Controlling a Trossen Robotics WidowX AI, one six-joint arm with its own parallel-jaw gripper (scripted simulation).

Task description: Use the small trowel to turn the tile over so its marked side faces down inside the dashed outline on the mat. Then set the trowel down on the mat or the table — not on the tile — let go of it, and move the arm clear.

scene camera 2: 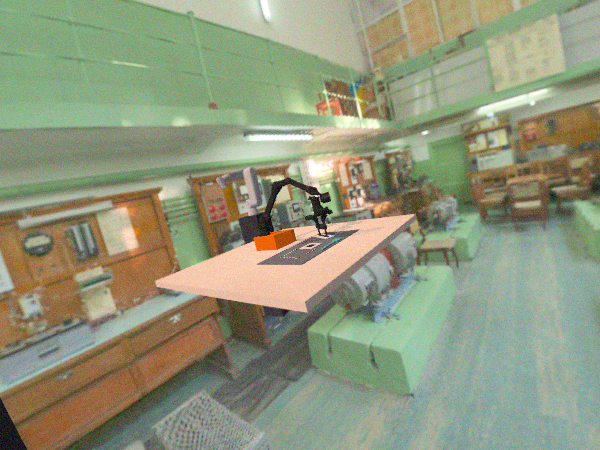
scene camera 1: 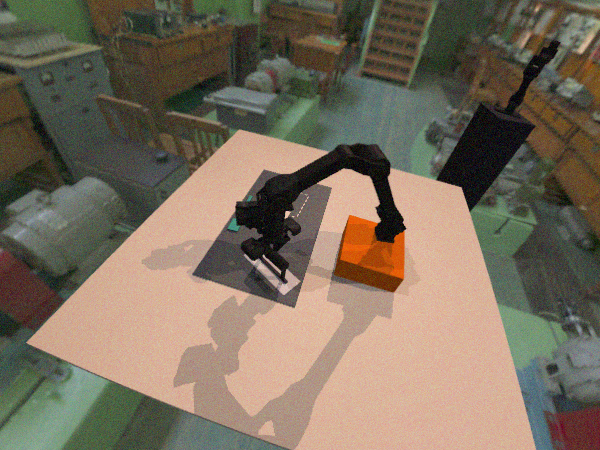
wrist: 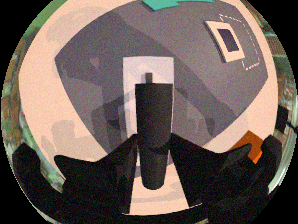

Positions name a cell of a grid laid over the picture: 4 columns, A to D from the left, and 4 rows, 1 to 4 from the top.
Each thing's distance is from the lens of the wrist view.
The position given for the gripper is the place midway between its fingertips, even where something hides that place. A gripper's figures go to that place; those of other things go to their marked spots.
gripper (wrist: C3): 0.10 m
tile (wrist: D1): 0.26 m
dark grey mat (wrist: C2): 0.20 m
The marked spots on the dark grey mat and the tile are 0.14 m apart.
